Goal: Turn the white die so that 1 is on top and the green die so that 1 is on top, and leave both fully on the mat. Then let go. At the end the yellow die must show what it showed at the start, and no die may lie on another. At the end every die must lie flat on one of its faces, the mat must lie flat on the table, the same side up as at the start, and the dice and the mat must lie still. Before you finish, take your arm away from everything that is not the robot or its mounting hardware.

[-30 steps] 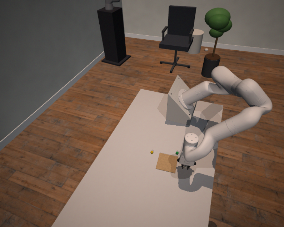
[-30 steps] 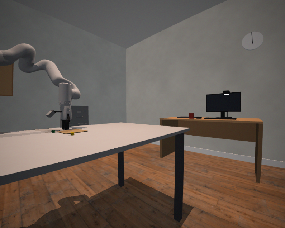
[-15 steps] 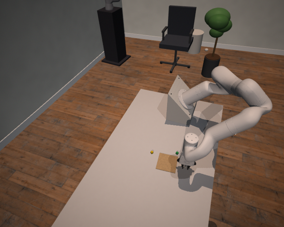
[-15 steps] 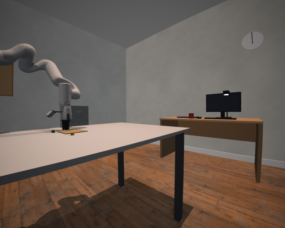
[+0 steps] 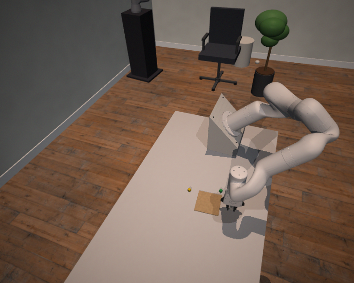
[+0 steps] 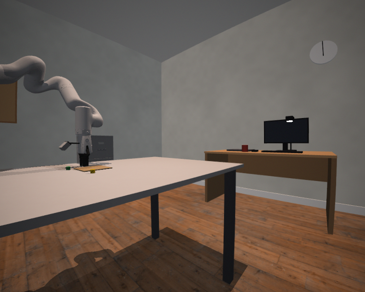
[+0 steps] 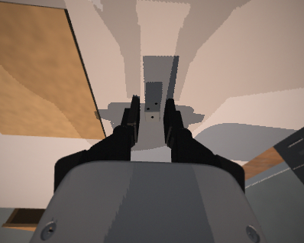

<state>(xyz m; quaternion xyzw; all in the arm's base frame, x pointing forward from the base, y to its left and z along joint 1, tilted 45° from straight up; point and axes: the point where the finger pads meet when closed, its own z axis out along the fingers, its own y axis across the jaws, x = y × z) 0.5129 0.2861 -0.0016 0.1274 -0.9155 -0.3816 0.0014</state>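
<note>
Now: hand 10 mm above the white die. The rest, counted from my hand: mat: 20 mm ahead, 130 mm to the right, 20 mm below; then yellow die: 10 mm behind, 270 mm to the right, 10 mm below; then green die: 90 mm behind, 90 mm to the right, 10 mm below.
</note>
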